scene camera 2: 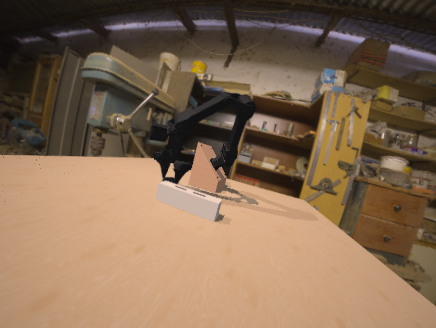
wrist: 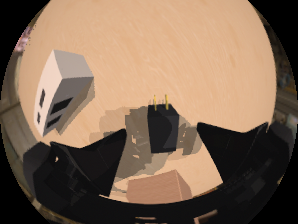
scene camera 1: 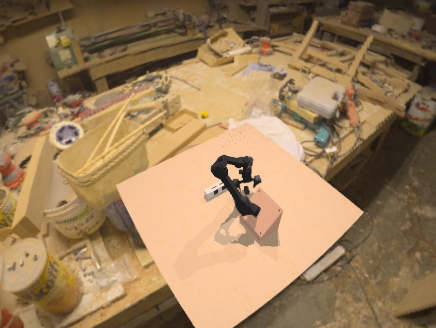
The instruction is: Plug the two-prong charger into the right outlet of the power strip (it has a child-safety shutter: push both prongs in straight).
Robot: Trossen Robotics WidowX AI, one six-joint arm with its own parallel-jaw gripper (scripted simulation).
Labels:
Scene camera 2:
my gripper: 169,181
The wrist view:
my gripper: 162,129
two-prong charger: 163,120

